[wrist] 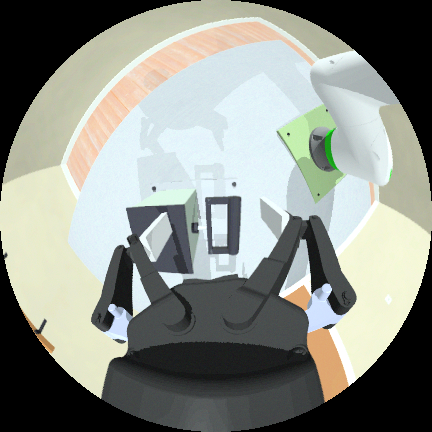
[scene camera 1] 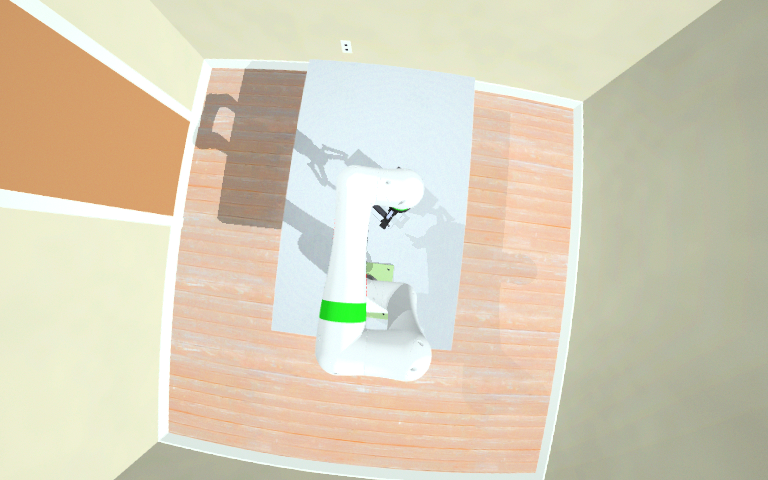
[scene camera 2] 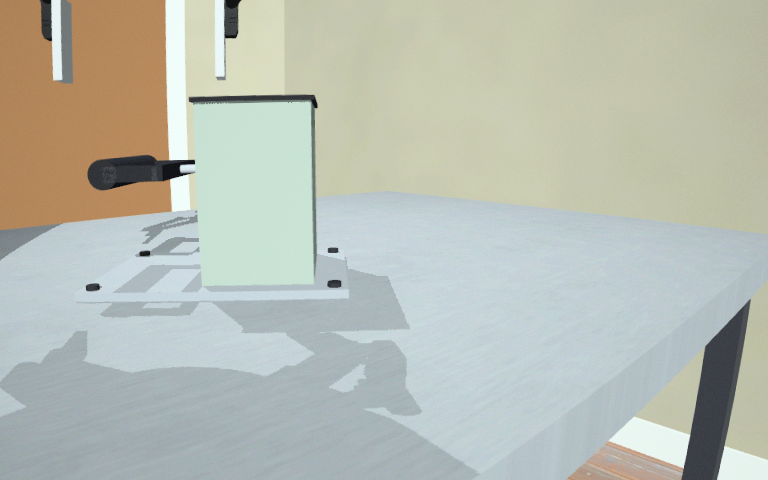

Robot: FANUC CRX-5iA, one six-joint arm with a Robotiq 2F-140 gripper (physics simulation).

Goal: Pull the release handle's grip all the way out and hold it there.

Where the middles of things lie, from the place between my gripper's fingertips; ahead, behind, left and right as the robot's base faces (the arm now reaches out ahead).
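Labels:
It is the bolted base plate (wrist: 205,187) that I see, 18 cm below my hand, 8 cm ahead of it and 3 cm to the left of it.

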